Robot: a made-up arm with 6 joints.
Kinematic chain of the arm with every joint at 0, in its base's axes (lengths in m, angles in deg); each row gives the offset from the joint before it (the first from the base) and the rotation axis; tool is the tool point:
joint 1: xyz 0 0 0.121 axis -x
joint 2: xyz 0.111 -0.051 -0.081 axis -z
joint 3: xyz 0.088 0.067 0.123 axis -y
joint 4: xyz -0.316 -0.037 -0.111 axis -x
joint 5: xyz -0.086 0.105 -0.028 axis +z
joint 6: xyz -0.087 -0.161 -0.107 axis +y
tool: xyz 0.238 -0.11 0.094
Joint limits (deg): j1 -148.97..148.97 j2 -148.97..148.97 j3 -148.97..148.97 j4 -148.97..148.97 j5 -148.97..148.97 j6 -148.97..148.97
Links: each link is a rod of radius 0.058 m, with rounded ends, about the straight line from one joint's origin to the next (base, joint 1, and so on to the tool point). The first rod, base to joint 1, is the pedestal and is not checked.
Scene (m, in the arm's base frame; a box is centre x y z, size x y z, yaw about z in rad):
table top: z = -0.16
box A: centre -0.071 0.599 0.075 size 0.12 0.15 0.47 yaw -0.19
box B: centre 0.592 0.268 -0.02 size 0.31 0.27 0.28 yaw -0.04
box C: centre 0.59 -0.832 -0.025 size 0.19 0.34 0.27 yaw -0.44
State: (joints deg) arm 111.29 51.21 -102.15 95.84 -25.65 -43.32
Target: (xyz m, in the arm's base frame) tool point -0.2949 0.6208 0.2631
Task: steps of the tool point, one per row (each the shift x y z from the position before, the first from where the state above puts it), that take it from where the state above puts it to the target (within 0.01 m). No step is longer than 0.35 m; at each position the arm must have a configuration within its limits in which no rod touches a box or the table.
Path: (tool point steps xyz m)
1: 0.0504 -0.0021 0.1869
2: 0.0606 -0.0689 0.1669
3: 0.0680 -0.1172 0.1216
4: 0.0718 -0.1378 0.0634
5: 0.0708 -0.1297 0.0088
6: 0.0644 -0.1011 -0.0290
7: -0.1833 0.1288 0.1500
8: -0.2304 0.1749 0.0396
9: -0.2487 0.1588 -0.0906
10: -0.2334 0.0765 -0.1990
11: -0.1874 -0.0512 -0.2473
12: -0.1183 -0.1831 -0.2155
13: 0.0467 0.1783 0.1244
14: 0.1152 0.1570 0.1279

